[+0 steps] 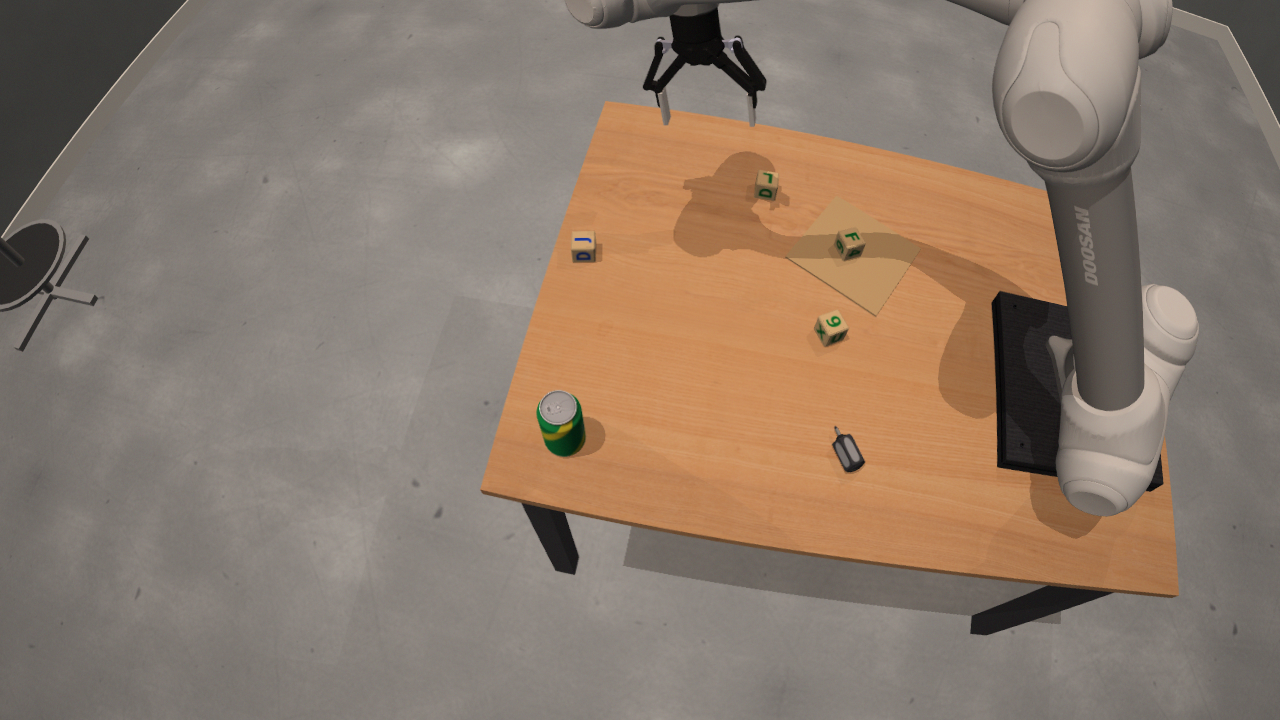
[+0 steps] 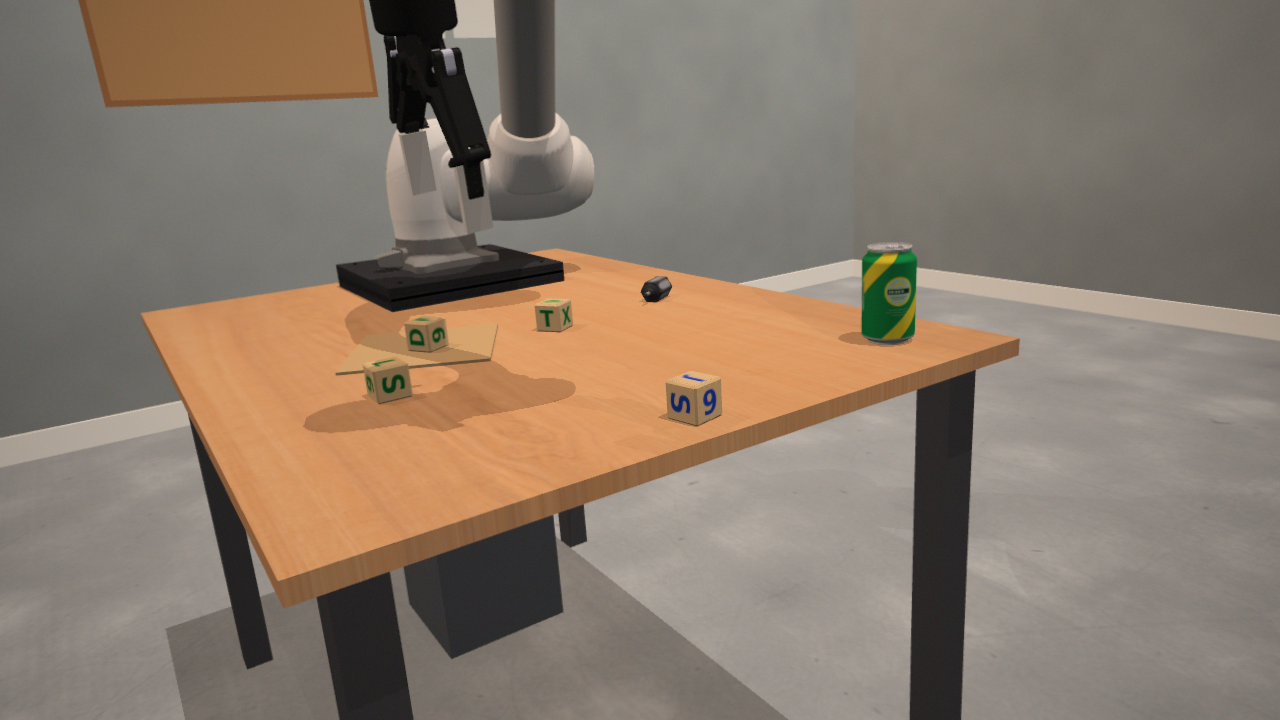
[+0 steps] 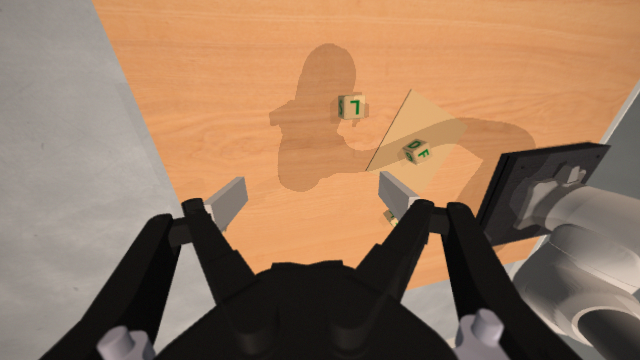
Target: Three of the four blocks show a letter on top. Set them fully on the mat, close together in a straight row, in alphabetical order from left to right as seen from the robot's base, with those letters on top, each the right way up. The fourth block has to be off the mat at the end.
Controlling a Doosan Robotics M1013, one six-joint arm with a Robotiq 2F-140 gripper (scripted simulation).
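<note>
Visible: a soda can (image 2: 889, 270), also the can (image 1: 559, 413); a tan mat (image 1: 868, 280), also the mat (image 3: 418, 117); a black tool (image 1: 845, 446); a letter block (image 2: 694, 398) and a letter block (image 2: 426, 333). Present in the scene as well is my gripper (image 2: 449, 209), likewise the gripper (image 1: 709, 121) and the gripper (image 3: 312, 185). Image 3 does not show the black tool, hidden by my gripper, and image 3 misses the soda can, hidden by my gripper.
</note>
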